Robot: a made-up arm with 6 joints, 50 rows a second.
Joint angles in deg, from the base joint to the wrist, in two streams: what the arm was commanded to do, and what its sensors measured. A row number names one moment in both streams.
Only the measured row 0 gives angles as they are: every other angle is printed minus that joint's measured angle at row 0.
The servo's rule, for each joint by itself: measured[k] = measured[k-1] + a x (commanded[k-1-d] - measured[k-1]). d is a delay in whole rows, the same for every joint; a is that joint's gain. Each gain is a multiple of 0.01, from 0.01 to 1. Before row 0 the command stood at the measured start. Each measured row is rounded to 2 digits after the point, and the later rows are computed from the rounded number. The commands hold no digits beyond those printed.
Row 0, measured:
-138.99 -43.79 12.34 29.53 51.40 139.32
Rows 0 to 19, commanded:
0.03 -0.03 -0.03 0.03 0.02 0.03
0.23 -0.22 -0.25 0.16 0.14 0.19
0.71 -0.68 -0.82 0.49 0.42 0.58
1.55 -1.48 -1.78 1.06 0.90 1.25
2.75 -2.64 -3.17 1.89 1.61 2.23
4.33 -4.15 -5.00 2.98 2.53 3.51
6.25 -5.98 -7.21 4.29 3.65 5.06
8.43 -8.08 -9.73 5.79 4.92 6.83
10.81 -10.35 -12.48 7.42 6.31 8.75
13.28 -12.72 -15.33 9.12 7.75 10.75
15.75 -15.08 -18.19 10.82 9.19 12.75
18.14 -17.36 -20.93 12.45 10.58 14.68
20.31 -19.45 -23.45 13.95 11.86 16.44
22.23 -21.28 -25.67 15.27 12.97 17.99
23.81 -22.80 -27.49 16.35 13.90 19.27
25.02 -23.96 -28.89 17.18 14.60 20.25
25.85 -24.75 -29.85 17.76 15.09 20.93
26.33 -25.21 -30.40 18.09 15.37 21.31
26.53 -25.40 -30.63 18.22 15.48 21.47
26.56 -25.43 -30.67 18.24 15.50 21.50
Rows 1 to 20, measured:
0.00 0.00 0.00 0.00 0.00 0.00
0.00 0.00 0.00 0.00 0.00 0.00
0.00 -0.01 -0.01 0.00 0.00 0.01
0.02 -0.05 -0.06 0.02 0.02 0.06
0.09 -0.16 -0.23 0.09 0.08 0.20
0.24 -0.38 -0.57 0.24 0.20 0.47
0.49 -0.76 -1.14 0.49 0.41 0.93
0.87 -1.34 -1.99 0.86 0.73 1.60
1.41 -2.13 -3.14 1.37 1.17 2.50
2.11 -3.14 -4.59 2.03 1.73 3.63
2.98 -4.37 -6.33 2.84 2.42 4.96
4.01 -5.79 -8.31 3.78 3.22 6.47
5.18 -7.37 -10.48 4.84 4.12 8.10
6.48 -9.07 -12.78 5.98 5.09 9.81
7.86 -10.83 -15.13 7.18 6.11 11.53
9.30 -12.61 -17.45 8.39 7.14 13.21
10.75 -14.34 -19.66 9.58 8.15 14.79
12.18 -15.98 -21.69 10.72 9.12 16.21
13.55 -17.47 -23.49 11.78 10.02 17.44
14.83 -18.79 -25.01 12.73 10.82 18.45
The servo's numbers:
d 2
a 0.10 0.17 0.22 0.15 0.15 0.26

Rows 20 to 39, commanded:
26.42 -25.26 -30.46 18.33 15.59 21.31
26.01 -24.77 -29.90 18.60 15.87 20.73
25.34 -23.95 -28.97 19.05 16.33 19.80
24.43 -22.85 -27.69 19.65 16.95 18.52
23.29 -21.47 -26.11 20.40 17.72 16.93
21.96 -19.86 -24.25 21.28 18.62 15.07
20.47 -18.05 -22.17 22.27 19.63 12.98
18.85 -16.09 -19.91 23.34 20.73 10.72
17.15 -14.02 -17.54 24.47 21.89 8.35
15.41 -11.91 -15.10 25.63 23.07 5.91
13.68 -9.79 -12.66 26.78 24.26 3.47
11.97 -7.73 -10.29 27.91 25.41 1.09
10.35 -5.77 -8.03 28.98 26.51 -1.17
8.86 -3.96 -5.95 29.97 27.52 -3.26
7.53 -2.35 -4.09 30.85 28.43 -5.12
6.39 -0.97 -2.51 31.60 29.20 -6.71
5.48 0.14 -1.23 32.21 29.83 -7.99
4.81 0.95 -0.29 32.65 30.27 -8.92
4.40 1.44 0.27 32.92 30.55 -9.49
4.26 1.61 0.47 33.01 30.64 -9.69
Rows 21 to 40, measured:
16.00 -19.91 -26.25 13.55 11.52 19.24
17.06 -20.85 -27.22 14.25 12.12 19.83
18.00 -21.60 -27.93 14.86 12.64 20.21
18.80 -22.14 -28.36 15.42 13.12 20.35
19.45 -22.45 -28.49 15.96 13.60 20.21
19.95 -22.52 -28.31 16.51 14.10 19.77
20.28 -22.34 -27.83 17.09 14.64 19.03
20.45 -21.92 -27.04 17.72 15.24 18.00
20.45 -21.26 -25.97 18.40 15.90 16.69
20.29 -20.38 -24.64 19.14 16.62 15.14
19.98 -19.30 -23.08 19.94 17.41 13.37
19.52 -18.04 -21.32 20.79 18.26 11.43
18.94 -16.64 -19.41 21.69 19.16 9.36
18.24 -15.13 -17.40 22.62 20.10 7.21
17.45 -13.54 -15.34 23.57 21.06 5.03
16.59 -11.91 -13.27 24.53 22.03 2.87
15.68 -10.28 -11.25 25.48 22.99 0.79
14.75 -8.70 -9.33 26.40 23.92 -1.16
13.82 -7.20 -7.55 27.27 24.81 -2.94
12.92 -5.81 -5.95 28.08 25.63 -4.49

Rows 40 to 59, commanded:
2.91 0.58 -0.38 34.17 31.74 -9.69
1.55 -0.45 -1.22 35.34 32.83 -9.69
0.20 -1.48 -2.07 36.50 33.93 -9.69
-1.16 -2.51 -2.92 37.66 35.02 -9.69
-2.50 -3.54 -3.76 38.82 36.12 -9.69
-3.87 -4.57 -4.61 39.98 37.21 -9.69
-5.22 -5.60 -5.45 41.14 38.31 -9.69
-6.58 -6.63 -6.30 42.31 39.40 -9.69
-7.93 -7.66 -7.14 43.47 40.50 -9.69
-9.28 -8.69 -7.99 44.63 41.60 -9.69
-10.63 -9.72 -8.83 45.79 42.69 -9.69
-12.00 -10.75 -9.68 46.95 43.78 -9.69
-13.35 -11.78 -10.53 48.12 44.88 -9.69
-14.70 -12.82 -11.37 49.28 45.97 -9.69
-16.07 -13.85 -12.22 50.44 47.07 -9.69
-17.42 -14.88 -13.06 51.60 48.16 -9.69
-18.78 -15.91 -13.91 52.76 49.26 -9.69
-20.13 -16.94 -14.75 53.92 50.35 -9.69
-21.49 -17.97 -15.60 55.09 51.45 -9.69
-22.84 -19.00 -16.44 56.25 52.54 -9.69
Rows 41 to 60, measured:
12.07 -4.58 -4.58 28.81 26.37 -5.79
11.29 -3.53 -3.47 29.44 27.01 -6.80
10.45 -2.83 -2.79 30.15 27.72 -7.55
9.56 -2.43 -2.44 30.93 28.49 -8.11
8.62 -2.27 -2.36 31.77 29.31 -8.52
7.64 -2.31 -2.48 32.65 30.17 -8.82
6.63 -2.52 -2.76 33.58 31.06 -9.05
5.58 -2.87 -3.17 34.54 31.98 -9.22
4.50 -3.33 -3.67 35.53 32.93 -9.34
3.39 -3.89 -4.25 36.55 33.90 -9.43
2.26 -4.53 -4.89 37.59 34.89 -9.50
1.11 -5.24 -5.57 38.65 35.90 -9.55
-0.06 -6.00 -6.29 39.72 36.92 -9.59
-1.25 -6.81 -7.04 40.80 37.95 -9.62
-2.46 -7.65 -7.81 41.90 38.99 -9.64
-3.68 -8.53 -8.59 43.01 40.04 -9.65
-4.92 -9.43 -9.39 44.12 41.09 -9.66
-6.17 -10.36 -10.20 45.24 42.15 -9.67
-7.43 -11.30 -11.02 46.37 43.22 -9.68
-8.70 -12.26 -11.84 47.50 44.29 -9.68

